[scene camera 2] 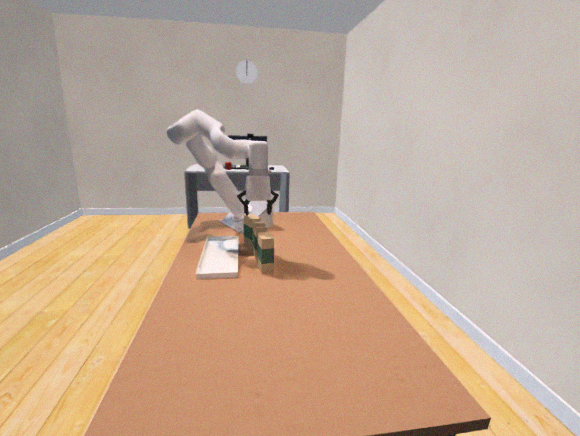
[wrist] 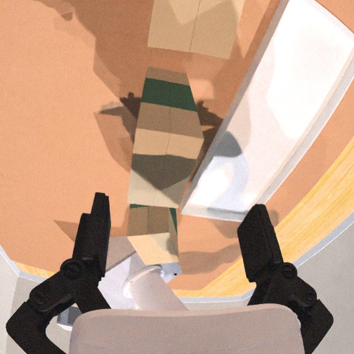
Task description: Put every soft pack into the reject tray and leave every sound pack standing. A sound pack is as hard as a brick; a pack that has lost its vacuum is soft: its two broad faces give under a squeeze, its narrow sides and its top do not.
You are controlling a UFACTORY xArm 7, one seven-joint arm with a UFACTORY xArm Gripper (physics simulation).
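Frame: origin at the arm's base, x ahead, y left, z up, level; centimetres.
Seen in the pictures: gripper, fingertip midpoint: [scene camera 2: 258, 214]; arm's base, origin of the base link: [scene camera 2: 242, 213].
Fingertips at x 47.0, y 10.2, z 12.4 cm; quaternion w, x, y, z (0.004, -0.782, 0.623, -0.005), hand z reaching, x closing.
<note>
Pixels of each thing's top centre, then the offset from my fingertips to it. Level surfaces: height alone.
- nearest pack, middle of its top: [scene camera 2: 262, 250] dx +11.8, dy +2.1, dz -11.0 cm
- white reject tray, middle of its top: [scene camera 2: 220, 251] dx -0.4, dy -16.0, dz -16.9 cm
- brown table, its level: dz -19.0 cm
Several beige packs with green bands stand upright in a row. The nearest pack [scene camera 2: 266, 254] in the scene view stands at the row's near end. In the wrist view, one pack top [wrist: 195, 27] is cut by the upper edge, a middle pack [wrist: 167, 119] shows a broad face and its top, and another pack [wrist: 150, 220] shows lower down. The white reject tray [scene camera 2: 218, 275] [wrist: 215, 215] lies beside the row; no pack shows in it. My gripper [scene camera 2: 257, 207] [wrist: 180, 213] is wide open and empty, above the row's far part. Softness cannot be seen.
The brown table [scene camera 2: 270, 350] [wrist: 45, 125] extends toward the scene camera. The white arm [scene camera 2: 215, 177] stands at its far end. Behind it is a grey desk [scene camera 2: 192, 200] with a monitor and a red object [scene camera 2: 228, 165]. Neighbouring packs stand close together along the row.
</note>
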